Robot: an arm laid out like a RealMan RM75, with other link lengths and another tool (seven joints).
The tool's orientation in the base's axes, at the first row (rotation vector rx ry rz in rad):
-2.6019 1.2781 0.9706
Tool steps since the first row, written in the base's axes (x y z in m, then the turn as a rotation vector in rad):
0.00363 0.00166 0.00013 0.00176 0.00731 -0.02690
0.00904 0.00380 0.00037 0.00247 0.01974 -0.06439
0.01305 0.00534 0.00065 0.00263 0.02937 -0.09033
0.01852 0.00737 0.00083 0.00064 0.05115 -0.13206
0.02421 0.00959 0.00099 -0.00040 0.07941 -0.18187
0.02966 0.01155 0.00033 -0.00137 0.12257 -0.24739
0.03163 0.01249 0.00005 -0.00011 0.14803 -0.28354
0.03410 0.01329 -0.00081 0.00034 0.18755 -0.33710
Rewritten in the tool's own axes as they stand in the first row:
0.00042 -0.00373 -0.00137 0.01126 -0.01123 0.02297
0.00126 -0.00905 -0.00357 0.02463 -0.02704 0.05661
0.00185 -0.01295 -0.00530 0.03303 -0.03840 0.08040
0.00281 -0.01826 -0.00751 0.04123 -0.05909 0.12192
0.00376 -0.02387 -0.00976 0.05007 -0.08624 0.17157
0.00526 -0.02928 -0.01133 0.05779 -0.12613 0.23870
0.00566 -0.03140 -0.01178 0.06174 -0.15052 0.27539
0.00672 -0.03390 -0.01207 0.06571 -0.18679 0.33107

